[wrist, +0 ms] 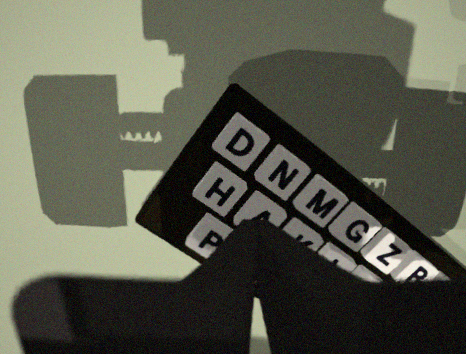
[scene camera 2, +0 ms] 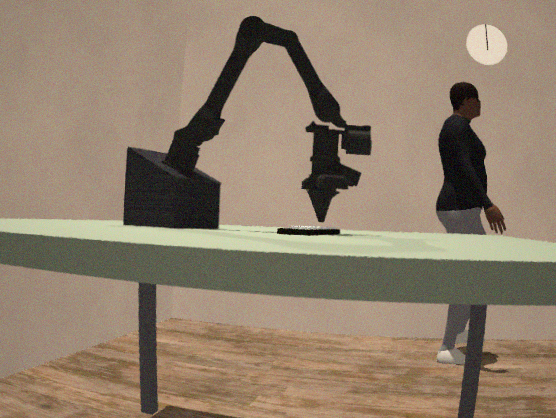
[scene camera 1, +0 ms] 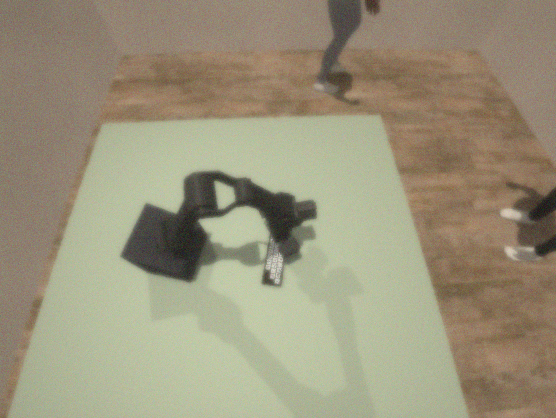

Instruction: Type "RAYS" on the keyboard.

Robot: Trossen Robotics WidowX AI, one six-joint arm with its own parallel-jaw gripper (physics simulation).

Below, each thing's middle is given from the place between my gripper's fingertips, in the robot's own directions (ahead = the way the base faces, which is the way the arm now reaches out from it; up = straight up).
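Black keyboard (wrist: 171,212): 2 cm behind my hand, 2 cm below it, 6 cm to the right of it.
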